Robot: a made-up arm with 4 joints.
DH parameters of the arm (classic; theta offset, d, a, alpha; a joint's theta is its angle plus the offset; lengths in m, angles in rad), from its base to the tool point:
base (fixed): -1.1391 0 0.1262 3.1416
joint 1: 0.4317 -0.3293 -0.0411 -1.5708
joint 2: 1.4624 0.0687 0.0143 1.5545
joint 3: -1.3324 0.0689 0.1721 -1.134
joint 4: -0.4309 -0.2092 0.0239 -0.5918
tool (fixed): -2.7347 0.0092 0 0
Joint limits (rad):
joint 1: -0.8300..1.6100
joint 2: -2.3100..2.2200
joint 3: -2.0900..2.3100
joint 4: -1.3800..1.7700
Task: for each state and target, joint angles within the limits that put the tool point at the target. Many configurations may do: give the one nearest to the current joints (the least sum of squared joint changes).
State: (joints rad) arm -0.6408 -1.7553 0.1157 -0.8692
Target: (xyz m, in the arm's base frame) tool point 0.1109 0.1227 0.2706
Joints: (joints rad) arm -0.1851 -1.1781 -0.3142 -0.8156
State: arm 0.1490 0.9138 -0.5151 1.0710
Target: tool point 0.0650 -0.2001 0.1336
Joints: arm 0.0386 0.8088 -0.7346 0.9489
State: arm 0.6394 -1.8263 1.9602 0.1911
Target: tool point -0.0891 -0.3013 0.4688
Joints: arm 0.0898 -0.9952 2.2928 0.1870
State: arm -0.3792 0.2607 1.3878 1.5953
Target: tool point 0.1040 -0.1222 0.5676
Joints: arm -0.1781 -0.2552 1.6073 1.0550
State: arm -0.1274 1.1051 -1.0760 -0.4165
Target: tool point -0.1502 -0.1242 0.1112
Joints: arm -0.1218 0.2616 -1.5593 -0.2950
